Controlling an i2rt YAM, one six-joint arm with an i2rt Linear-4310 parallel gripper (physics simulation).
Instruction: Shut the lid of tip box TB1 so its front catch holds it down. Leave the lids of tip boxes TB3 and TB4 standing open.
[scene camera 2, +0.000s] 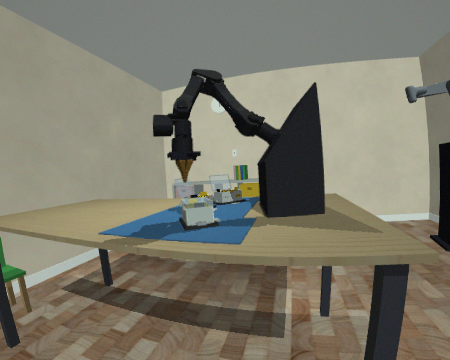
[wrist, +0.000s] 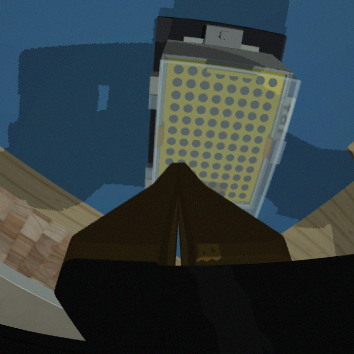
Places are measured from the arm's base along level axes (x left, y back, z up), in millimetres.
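Pixels of known places: gripper, fingertip midpoint: (scene camera 2: 185, 182) (wrist: 177, 174); arm's base, origin of the base link: (scene camera 2: 276, 138).
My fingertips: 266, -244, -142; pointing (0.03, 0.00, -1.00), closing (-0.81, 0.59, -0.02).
For each thing: its top centre in the pictures, then the offset to it from my fingertips, as dx, dy, dz. "*": a spot on its surface instead. Level surfaces: height alone.
- Tip box TB1, middle of its top: (wrist: 234, 156) (scene camera 2: 199, 199) -13, +44, -58
- yellow tip rack, middle of its top: (wrist: 218, 155) (scene camera 2: 195, 199) -5, +37, -58
- upright clear lid, surface spot: (scene camera 2: 220, 182) * -462, -139, -33
- tip box, middle of its top: (scene camera 2: 228, 189) -419, -66, -70
- blue mat, its level: dz -136
- wooden table, its level: dz -139
Tip box TB1 (scene camera 2: 197, 215) (wrist: 225, 50) stands on a black base, near the front in the scene view. Its clear lid (scene camera 2: 196, 202) (wrist: 284, 119) lies over the yellow tip rack (wrist: 215, 115), its labelled side to the right in the wrist view. Whether the front catch holds it cannot be told. My gripper (scene camera 2: 185, 181) (wrist: 177, 174) is shut and empty, pointing down above the box; in the wrist view its tips overlap the box's lower left part. Farther back, an upright clear lid (scene camera 2: 220, 182) stands open on another tip box (scene camera 2: 223, 196); its label is unreadable.
The boxes stand on a blue mat (scene camera 2: 150, 228) (wrist: 75, 22) on the wooden table (scene camera 2: 55, 217). The tall black arm mount (scene camera 2: 295, 170) stands to the right. A yellow bin (scene camera 2: 249, 189) and books (scene camera 2: 241, 172) show in the background.
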